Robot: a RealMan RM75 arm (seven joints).
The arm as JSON. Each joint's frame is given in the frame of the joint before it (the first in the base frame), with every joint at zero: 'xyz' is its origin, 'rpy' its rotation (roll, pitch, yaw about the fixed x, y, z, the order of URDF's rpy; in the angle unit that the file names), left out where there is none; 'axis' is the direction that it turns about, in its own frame. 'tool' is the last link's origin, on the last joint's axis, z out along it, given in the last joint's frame.
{
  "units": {
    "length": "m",
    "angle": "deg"
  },
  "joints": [
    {
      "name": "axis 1",
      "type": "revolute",
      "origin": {
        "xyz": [
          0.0,
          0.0,
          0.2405
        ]
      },
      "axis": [
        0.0,
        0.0,
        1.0
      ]
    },
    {
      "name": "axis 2",
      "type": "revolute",
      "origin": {
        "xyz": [
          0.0,
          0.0,
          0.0
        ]
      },
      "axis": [
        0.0,
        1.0,
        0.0
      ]
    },
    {
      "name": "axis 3",
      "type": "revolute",
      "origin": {
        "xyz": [
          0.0,
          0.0,
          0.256
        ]
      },
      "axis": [
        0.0,
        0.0,
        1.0
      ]
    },
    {
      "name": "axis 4",
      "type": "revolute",
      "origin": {
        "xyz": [
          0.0,
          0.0,
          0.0
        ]
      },
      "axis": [
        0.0,
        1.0,
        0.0
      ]
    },
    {
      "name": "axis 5",
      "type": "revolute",
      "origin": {
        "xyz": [
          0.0,
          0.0,
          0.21
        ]
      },
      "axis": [
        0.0,
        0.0,
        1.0
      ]
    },
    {
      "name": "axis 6",
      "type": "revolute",
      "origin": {
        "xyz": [
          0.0,
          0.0,
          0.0
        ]
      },
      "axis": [
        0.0,
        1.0,
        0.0
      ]
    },
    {
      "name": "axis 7",
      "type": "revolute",
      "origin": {
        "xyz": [
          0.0,
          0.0,
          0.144
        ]
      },
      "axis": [
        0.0,
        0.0,
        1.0
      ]
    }
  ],
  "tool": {
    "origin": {
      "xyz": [
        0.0,
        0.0,
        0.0
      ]
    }
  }
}
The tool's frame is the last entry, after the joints.
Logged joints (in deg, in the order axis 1, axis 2, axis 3, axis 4, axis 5, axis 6, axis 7), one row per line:
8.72, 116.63, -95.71, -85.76, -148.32, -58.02, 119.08
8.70, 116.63, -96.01, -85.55, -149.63, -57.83, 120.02
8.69, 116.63, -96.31, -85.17, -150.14, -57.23, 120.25
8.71, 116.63, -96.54, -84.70, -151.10, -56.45, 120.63
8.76, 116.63, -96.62, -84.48, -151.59, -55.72, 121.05
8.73, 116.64, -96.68, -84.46, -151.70, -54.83, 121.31
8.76, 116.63, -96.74, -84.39, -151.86, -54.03, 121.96
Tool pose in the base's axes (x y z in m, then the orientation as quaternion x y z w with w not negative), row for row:
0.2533, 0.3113, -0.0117, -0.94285, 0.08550, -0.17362, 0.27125
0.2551, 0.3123, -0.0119, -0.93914, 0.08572, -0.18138, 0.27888
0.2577, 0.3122, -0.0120, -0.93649, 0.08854, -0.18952, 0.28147
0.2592, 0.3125, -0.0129, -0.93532, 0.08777, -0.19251, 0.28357
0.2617, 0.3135, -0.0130, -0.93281, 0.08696, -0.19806, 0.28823
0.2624, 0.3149, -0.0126, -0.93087, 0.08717, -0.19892, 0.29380
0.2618, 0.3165, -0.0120, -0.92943, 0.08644, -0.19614, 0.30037
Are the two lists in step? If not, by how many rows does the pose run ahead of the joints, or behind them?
The pose runs 1 row behind the joints: the pose in row i belongs to the joints in row i - 1.
